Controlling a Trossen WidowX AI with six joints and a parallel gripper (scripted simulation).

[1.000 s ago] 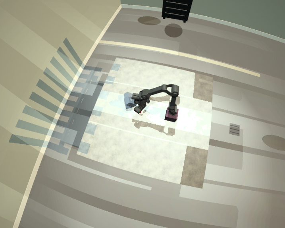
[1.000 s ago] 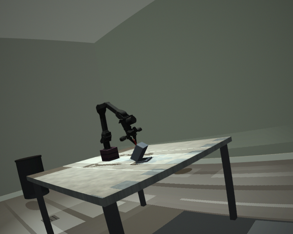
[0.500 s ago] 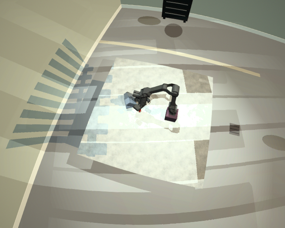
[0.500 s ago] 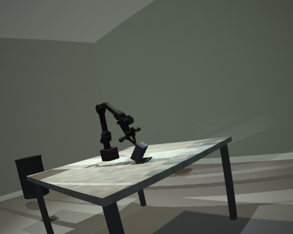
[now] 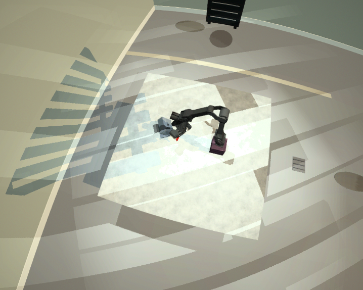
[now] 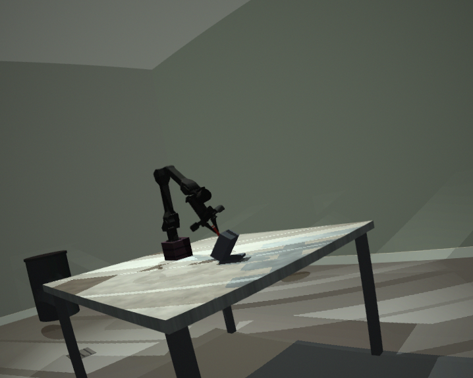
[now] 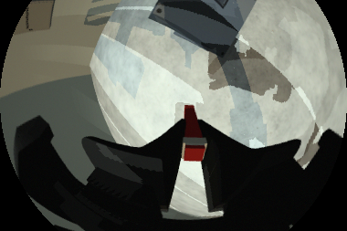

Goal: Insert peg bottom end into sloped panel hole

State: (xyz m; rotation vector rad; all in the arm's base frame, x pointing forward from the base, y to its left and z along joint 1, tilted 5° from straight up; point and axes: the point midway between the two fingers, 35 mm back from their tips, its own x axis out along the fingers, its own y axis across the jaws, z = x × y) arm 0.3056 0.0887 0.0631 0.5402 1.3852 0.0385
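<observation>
My gripper tip is now 14 cm short of the grey sloped panel, 6 cm to the left of it and 5 cm above it. Also, from my gripper tip: red peg: 1 cm to the right, 1 cm above.
</observation>
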